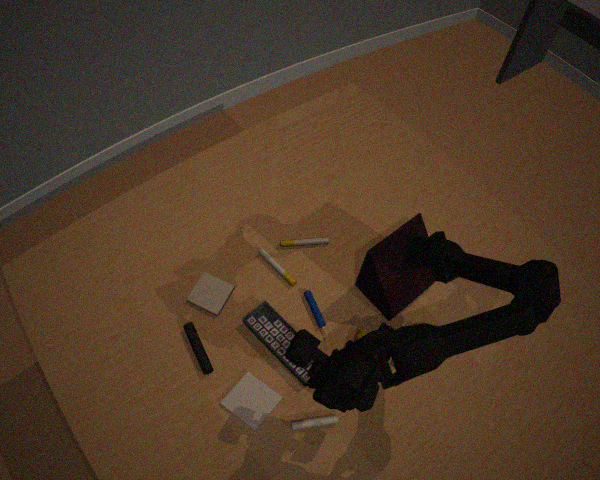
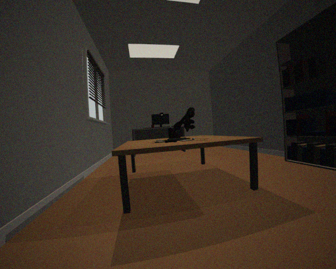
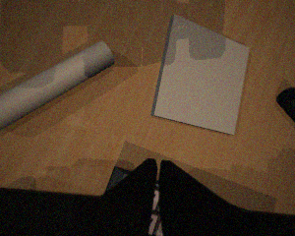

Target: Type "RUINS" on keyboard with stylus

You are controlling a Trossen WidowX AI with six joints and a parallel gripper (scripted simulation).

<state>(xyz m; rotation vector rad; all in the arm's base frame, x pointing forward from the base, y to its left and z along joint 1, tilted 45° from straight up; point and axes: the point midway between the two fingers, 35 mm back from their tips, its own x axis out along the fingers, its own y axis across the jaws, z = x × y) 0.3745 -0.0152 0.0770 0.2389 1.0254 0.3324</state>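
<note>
Now: gripper tip 150 mm past the blue stylus, 90 mm to the left of it and 90 mm above it. Round my gripper tip: black cylinder 90 mm ahead, 230 mm to the right, 80 mm below.
</note>
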